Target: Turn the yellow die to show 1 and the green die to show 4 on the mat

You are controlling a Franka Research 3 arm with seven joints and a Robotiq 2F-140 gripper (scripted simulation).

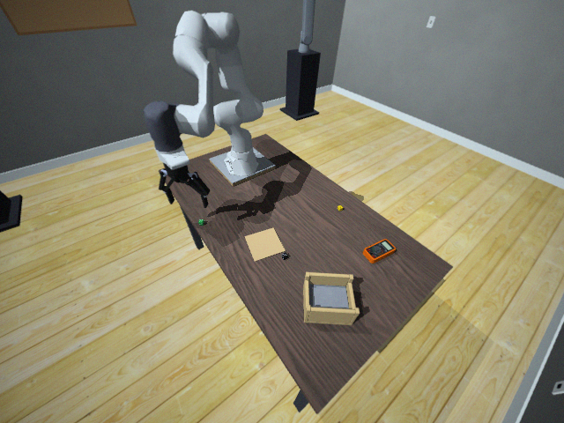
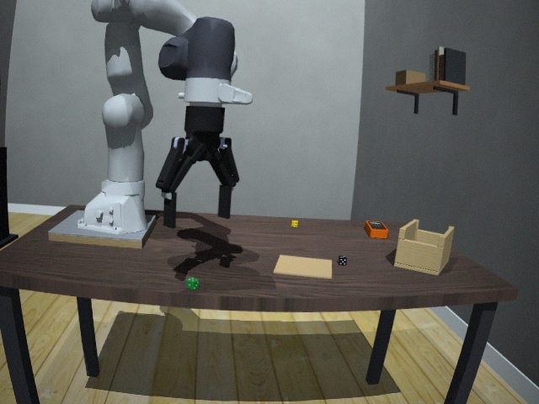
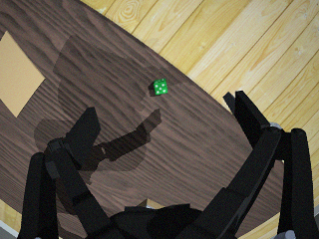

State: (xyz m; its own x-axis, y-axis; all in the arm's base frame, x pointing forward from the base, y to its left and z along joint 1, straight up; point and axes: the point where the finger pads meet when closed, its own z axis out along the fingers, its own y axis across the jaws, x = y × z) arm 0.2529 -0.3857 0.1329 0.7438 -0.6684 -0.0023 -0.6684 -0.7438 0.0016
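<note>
Now: the green die 15 cm below my hand, 2 cm to the left of it and 1 cm behind it. The rest, counted from my hand: black die: 36 cm ahead, 24 cm to the left, 15 cm below; tan mat: 25 cm ahead, 21 cm to the left, 16 cm below; wooden box: 61 cm ahead, 25 cm to the left, 11 cm below.
</note>
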